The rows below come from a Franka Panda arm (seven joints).
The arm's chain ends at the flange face. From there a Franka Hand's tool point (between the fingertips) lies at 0.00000 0.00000 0.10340 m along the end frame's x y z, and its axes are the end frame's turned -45 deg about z.
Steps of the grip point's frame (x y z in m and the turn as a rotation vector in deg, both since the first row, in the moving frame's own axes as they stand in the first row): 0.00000, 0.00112, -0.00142, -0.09, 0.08, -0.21; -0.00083, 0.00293, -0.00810, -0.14, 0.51, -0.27; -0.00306, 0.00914, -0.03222, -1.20, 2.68, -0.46; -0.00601, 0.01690, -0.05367, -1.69, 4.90, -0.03; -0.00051, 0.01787, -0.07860, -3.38, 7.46, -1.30; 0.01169, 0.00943, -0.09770, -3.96, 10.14, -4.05
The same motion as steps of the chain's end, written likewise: 0.00058, 0.00078, -0.00142, -0.01, 0.12, -0.21; 0.00066, 0.00313, -0.00810, 0.26, 0.46, -0.27; -0.00064, 0.01053, -0.03208, 1.05, 2.74, -0.46; -0.00070, 0.02029, -0.05325, 2.27, 4.66, -0.03; -0.00145, 0.01834, -0.07755, 2.88, 7.67, -1.30; -0.00266, 0.00687, -0.09584, 4.37, 9.97, -4.05
